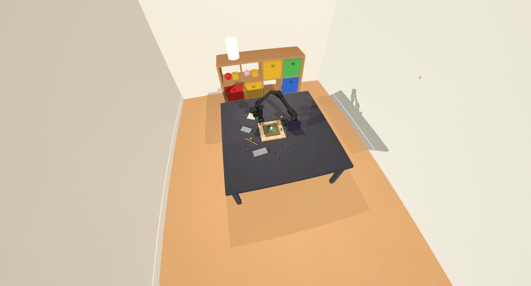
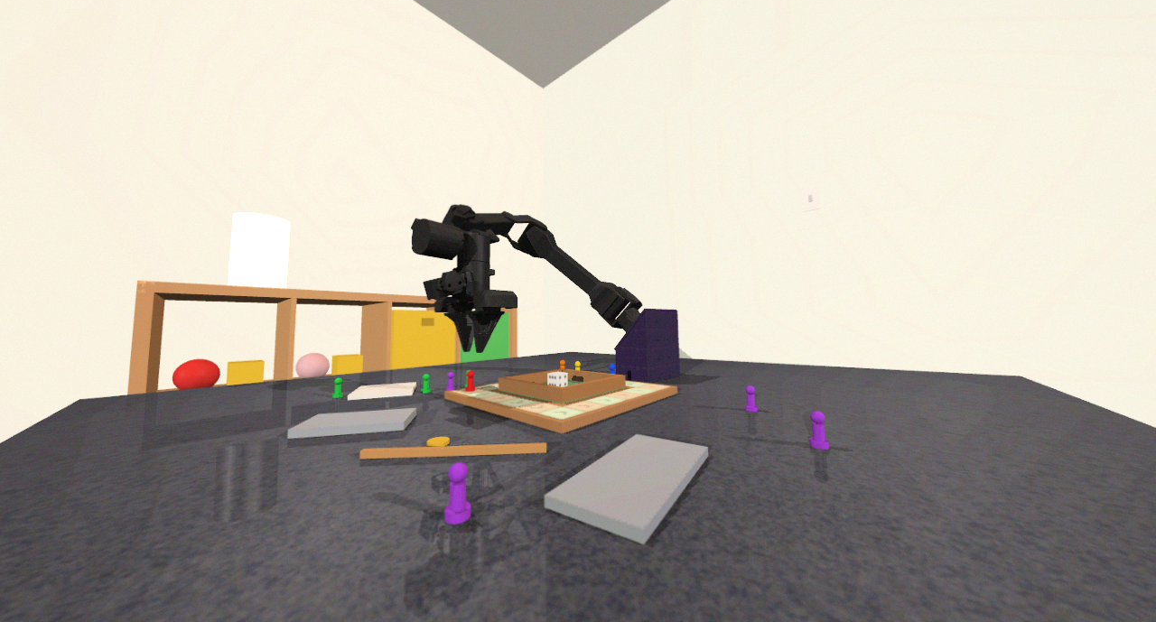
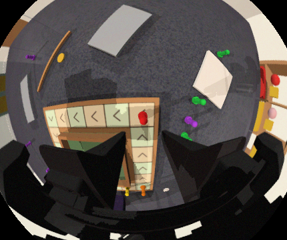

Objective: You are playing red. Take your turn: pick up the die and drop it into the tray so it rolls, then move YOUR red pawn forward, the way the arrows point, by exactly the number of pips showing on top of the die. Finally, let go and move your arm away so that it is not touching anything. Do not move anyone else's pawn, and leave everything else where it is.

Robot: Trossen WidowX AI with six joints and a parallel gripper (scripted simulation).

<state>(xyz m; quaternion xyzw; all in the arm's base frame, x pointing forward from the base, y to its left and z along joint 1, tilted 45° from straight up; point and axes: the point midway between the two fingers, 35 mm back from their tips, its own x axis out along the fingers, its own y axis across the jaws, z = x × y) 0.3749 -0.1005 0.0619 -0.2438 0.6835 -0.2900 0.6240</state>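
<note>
My gripper tip is now 5 cm above the red pawn. Also, from my gripper tip: white die (11 cm behind, 10 cm to the left, 5 cm below); cream card (17 cm to the right, 8 cm ahead, 7 cm below); green-floored tray (11 cm to the left, 11 cm behind, 7 cm below).
</note>
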